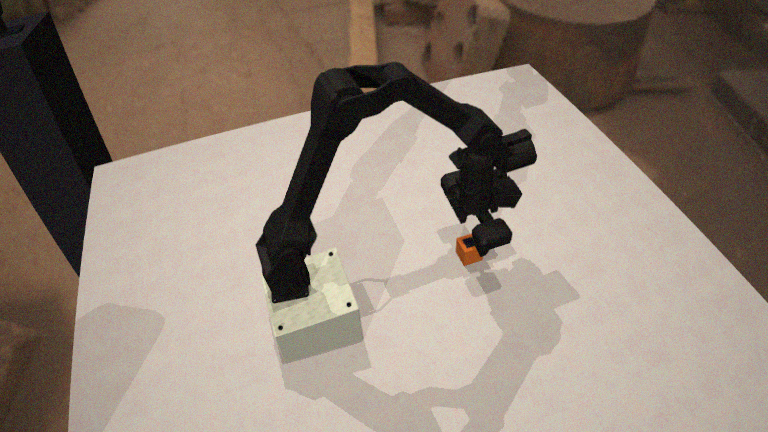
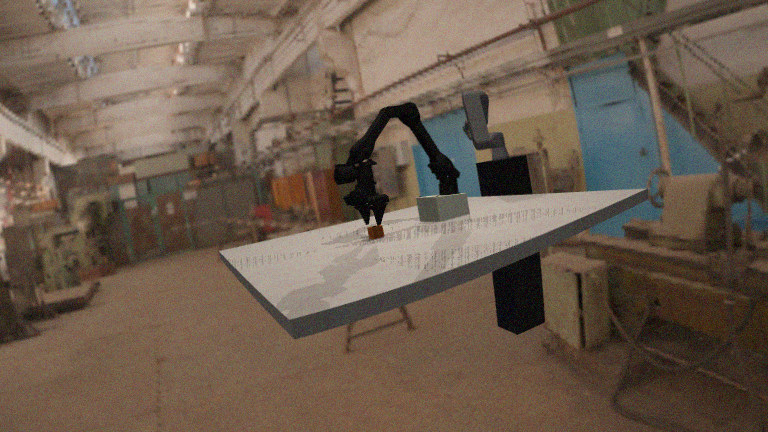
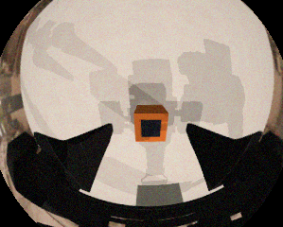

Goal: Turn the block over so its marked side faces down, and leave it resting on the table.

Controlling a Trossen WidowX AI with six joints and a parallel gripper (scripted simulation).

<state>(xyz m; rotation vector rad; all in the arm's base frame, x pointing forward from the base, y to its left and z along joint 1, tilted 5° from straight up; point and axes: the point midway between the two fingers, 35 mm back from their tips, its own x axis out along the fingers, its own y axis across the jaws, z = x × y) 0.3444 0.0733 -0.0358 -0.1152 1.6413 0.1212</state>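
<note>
Now: the block 1 cm behind my gripper tip and 2 cm below it.
</note>
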